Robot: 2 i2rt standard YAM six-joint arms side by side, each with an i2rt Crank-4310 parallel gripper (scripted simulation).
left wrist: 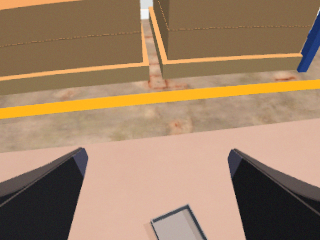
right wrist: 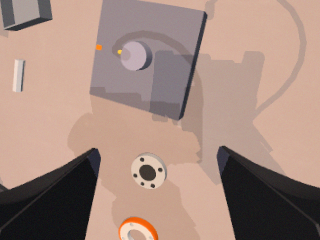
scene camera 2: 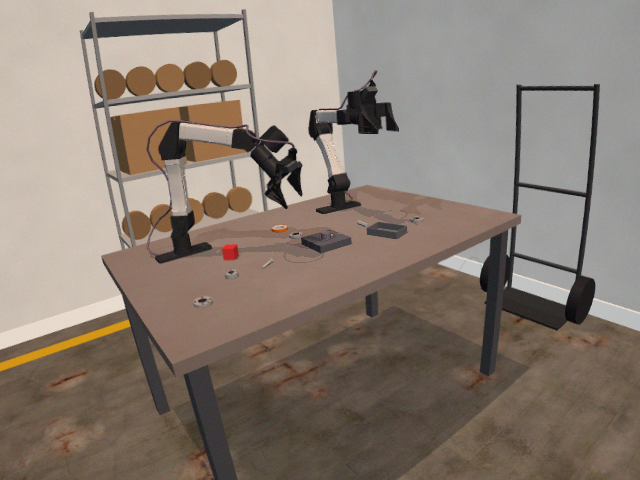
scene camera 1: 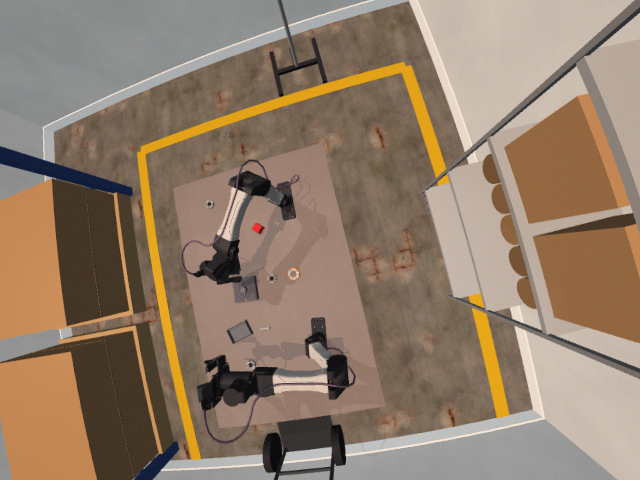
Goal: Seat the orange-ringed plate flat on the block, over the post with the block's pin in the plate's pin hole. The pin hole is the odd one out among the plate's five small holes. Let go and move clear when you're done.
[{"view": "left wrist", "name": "left gripper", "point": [158,152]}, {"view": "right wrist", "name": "right gripper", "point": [158,151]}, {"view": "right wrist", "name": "dark block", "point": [147,62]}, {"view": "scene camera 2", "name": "left gripper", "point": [388,130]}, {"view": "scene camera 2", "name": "right gripper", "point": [294,202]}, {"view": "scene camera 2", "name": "dark block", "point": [328,240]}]
